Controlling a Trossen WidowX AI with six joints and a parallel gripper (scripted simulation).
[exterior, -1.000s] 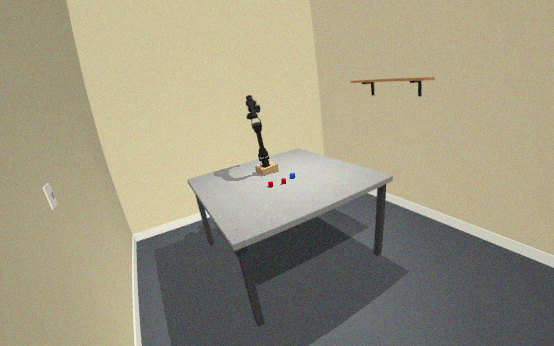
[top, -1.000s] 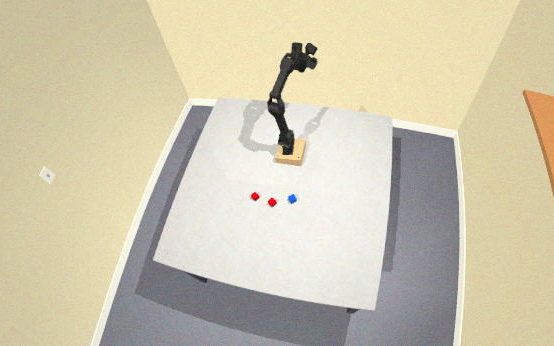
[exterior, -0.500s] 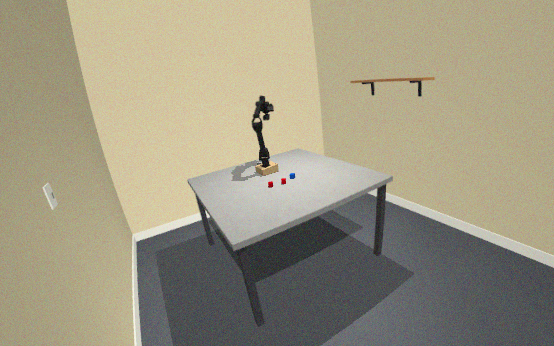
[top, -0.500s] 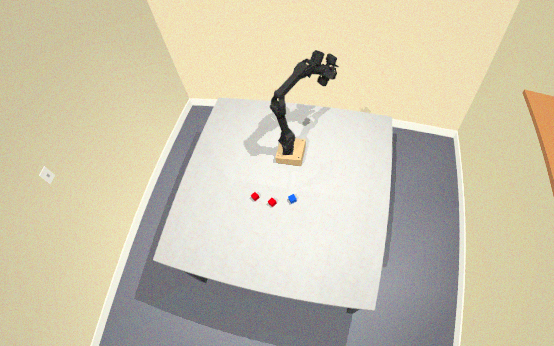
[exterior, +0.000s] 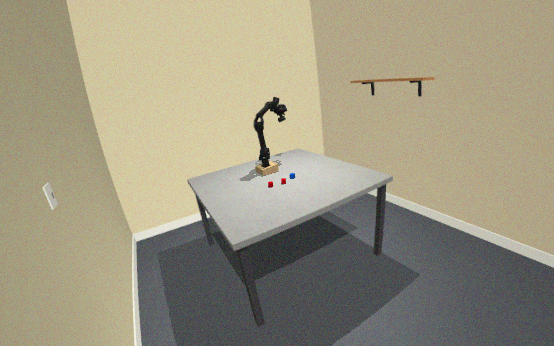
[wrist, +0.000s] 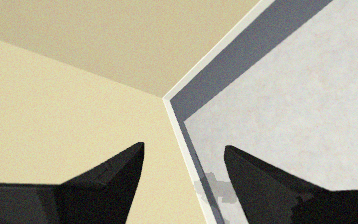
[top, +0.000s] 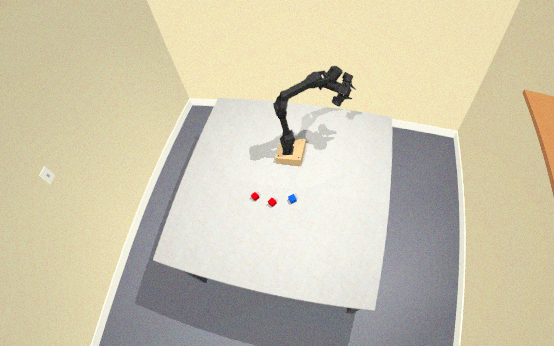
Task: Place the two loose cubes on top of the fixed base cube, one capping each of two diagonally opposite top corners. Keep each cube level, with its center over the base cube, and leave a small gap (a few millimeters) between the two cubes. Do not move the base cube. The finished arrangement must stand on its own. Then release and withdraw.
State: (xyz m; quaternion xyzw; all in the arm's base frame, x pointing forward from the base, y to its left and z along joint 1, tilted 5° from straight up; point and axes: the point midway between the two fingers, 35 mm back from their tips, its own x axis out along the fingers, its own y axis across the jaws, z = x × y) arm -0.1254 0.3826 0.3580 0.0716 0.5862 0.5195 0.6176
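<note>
Right now the red cube is 43 cm ahead of my gripper tip, 54 cm to the right of it and 41 cm below it. The rest, counted from my gripper tip: blue cube (44 cm ahead, 33 cm to the right, 41 cm below).
</note>
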